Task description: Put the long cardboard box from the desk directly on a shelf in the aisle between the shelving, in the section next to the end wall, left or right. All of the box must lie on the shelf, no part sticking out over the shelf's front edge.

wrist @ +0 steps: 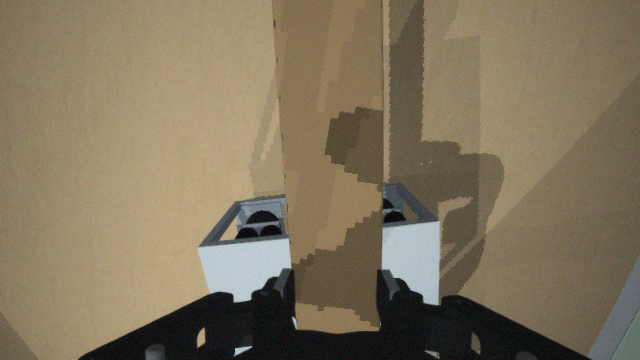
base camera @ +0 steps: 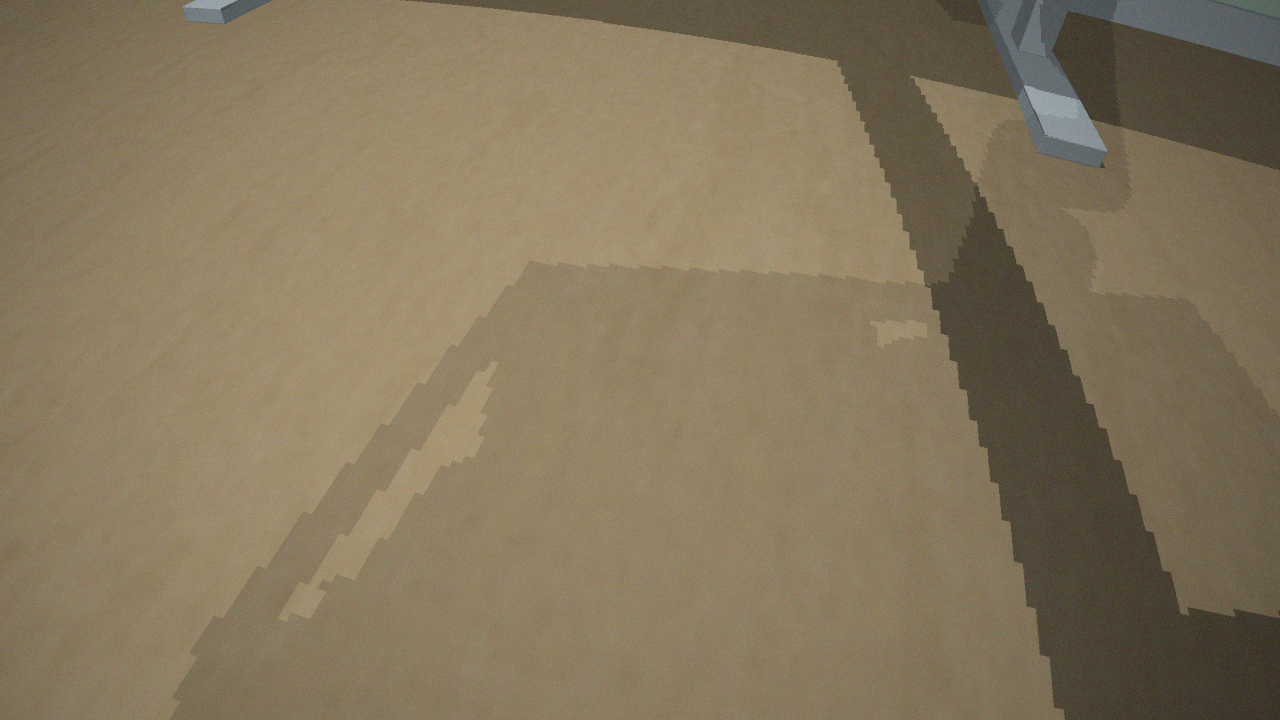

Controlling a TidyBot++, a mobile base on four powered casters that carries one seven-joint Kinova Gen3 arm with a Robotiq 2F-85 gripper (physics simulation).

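Frame: origin at the arm's base, x ahead, y left, z up, level; centimetres.
Seen in the pictures: gripper, fingertip midpoint: [wrist: 335, 286].
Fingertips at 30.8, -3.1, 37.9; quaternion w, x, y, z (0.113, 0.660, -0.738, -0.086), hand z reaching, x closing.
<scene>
A point is followed by its place in that frame, as x, y, z.
The long cardboard box [wrist: 332, 200] @[36.0, -3.5, 38.1] is brown and runs from between the fingers up past the top edge of the wrist view. My gripper [wrist: 335, 286] @[30.8, -3.1, 37.9] is shut on the box near its close end, with one finger against each long side. The box is held above the floor, over the front of the white mobile base. Its far end is out of the picture. The box and the gripper do not show in the base camera view, and the shelving and end wall cannot be made out in either view.
The white mobile base [wrist: 412, 260] @[6.9, -19.2, -1.4] shows on both sides of the box. In the base camera view, a grey leg foot [base camera: 1069, 134] stands on the wooden floor [base camera: 626, 179] @[69.2, -0.7, -39.6] at the upper right, and another grey foot [base camera: 205, 13] @[115.4, 65.1, -38.1] shows at the upper left. A grey edge [wrist: 617, 310] @[-54.7, -119.5, -37.6] shows at lower right.
</scene>
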